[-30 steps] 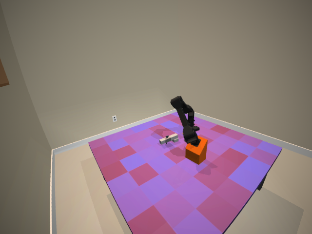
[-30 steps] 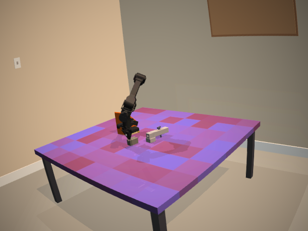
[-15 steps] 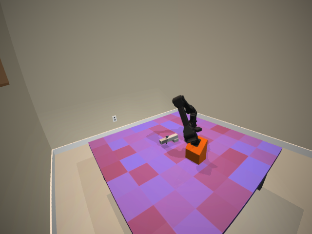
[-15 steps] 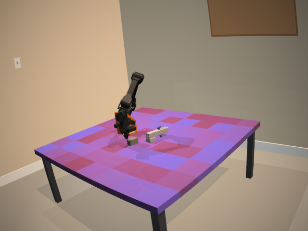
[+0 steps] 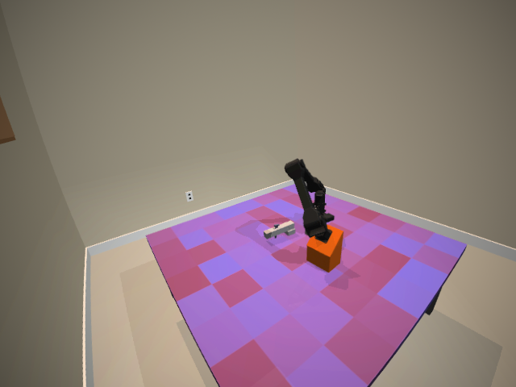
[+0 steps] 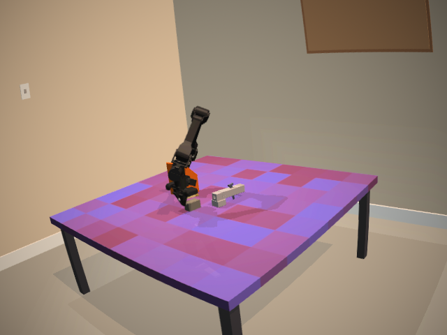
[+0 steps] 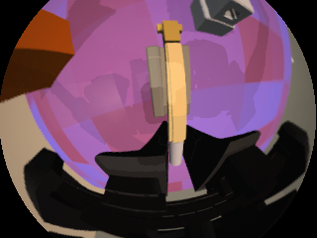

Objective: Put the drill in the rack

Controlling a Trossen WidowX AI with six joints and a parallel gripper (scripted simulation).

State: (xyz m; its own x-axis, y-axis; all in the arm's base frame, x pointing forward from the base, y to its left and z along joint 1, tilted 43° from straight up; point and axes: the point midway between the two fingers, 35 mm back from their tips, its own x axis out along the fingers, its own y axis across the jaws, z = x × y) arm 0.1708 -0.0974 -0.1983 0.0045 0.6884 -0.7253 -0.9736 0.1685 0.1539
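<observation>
The drill is 4 cm to the left of my gripper tip, 3 cm above it and 1 cm ahead of it. From my gripper tip the other things lie so: grey rack block 5 cm to the left, 1 cm below, 1 cm ahead; dark key 22 cm to the left, 13 cm ahead, 2 cm above; fixture block 19 cm to the left, 12 cm ahead, 1 cm above.
</observation>
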